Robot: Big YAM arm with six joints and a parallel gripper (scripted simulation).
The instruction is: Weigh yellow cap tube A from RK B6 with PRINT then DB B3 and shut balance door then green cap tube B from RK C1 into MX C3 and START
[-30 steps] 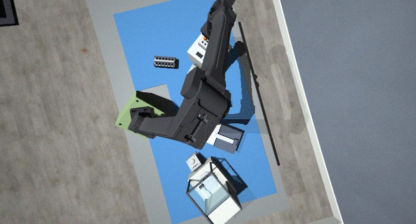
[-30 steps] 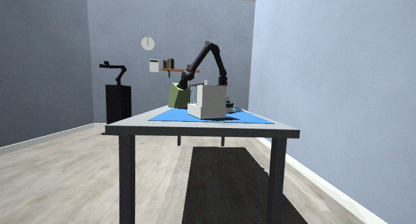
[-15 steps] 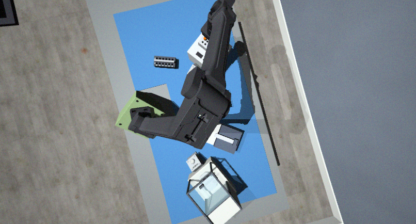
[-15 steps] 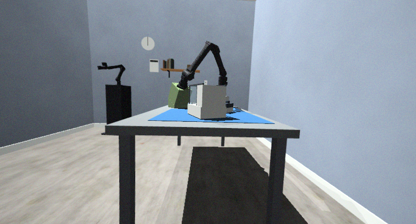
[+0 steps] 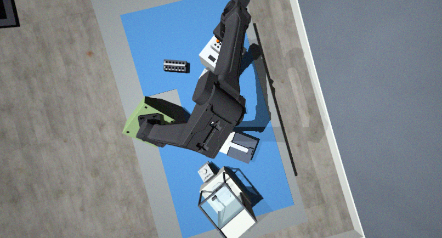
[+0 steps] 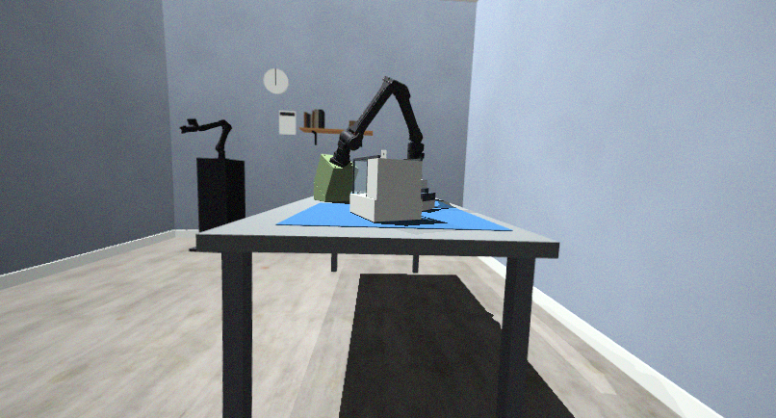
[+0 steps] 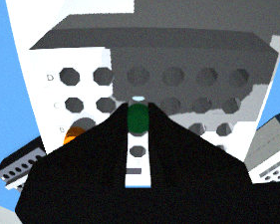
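The orange-capped tube lies 4 cm behind my hand, 2 cm to the left of it and 2 cm below it. Round my hand: magnet block MG (29 cm behind, 16 cm below, 2 cm to the right); dry block DB (31 cm to the right, 15 cm below, 2 cm behind); mixer's green start key (13 cm to the right, 13 cm behind, 11 cm below).
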